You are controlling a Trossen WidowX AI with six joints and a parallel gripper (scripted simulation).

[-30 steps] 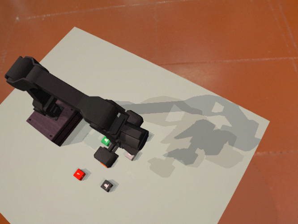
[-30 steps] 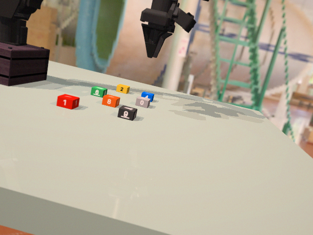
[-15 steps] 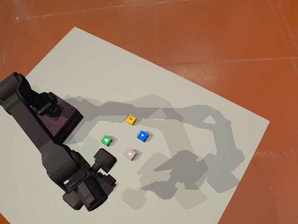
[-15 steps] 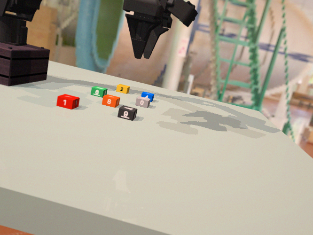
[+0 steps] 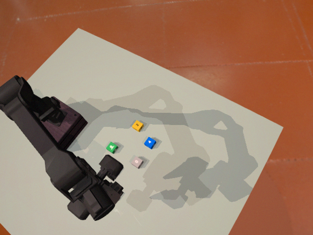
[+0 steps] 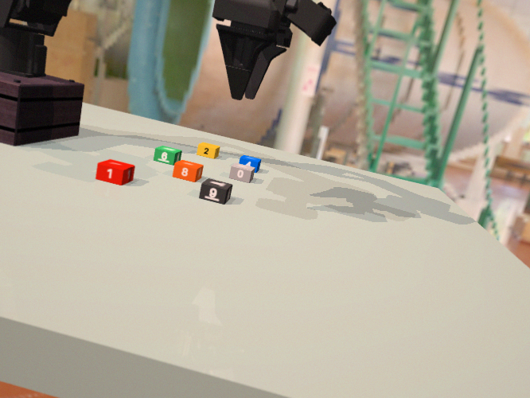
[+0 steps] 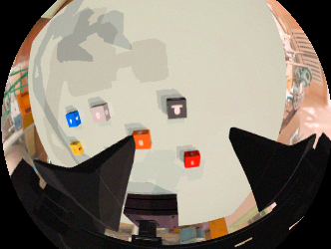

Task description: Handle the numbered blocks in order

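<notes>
Now: gripper tip 14 cm to the right of the grey block, 12 cm above it and 2 cm short of it. Also, from my gripper tip: red block (13 cm behind, 12 cm below, 1 cm to the right); then black block (12 cm below, 1 cm behind); then orange block (12 cm below, 8 cm to the left, 5 cm behind).
</notes>
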